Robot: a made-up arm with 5 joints.
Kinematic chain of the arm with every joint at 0, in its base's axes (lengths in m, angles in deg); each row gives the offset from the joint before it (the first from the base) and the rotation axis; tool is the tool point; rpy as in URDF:
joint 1: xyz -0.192 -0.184 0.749 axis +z
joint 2: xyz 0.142 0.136 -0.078 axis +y
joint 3: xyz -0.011 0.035 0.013 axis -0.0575 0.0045 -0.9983
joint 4: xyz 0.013 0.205 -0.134 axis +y
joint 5: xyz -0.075 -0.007 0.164 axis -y
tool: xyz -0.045 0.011 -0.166 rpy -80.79 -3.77 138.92
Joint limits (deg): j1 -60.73..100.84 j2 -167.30..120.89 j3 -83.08..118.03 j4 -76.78..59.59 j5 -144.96..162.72
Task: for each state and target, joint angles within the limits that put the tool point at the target. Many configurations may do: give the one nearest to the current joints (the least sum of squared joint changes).
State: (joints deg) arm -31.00 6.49 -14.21 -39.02 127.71
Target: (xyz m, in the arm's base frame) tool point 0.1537 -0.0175 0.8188
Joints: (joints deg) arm -48.89 16.42 -9.88 -28.71 131.89
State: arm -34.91 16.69 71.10 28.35 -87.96
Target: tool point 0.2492 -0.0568 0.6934
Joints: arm -16.49 29.89 85.71 45.95 -68.83
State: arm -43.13 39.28 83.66 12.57 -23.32
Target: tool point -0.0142 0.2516 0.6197
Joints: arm -5.86 42.78 51.07 6.48 -40.07
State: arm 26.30 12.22 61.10 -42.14 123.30
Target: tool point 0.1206 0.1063 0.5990
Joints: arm 2.98 42.06 78.94 -44.63 116.74
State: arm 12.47 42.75 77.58 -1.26 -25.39
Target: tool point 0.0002 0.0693 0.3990
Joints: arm -3.07 43.26 102.76 -16.52 -16.55
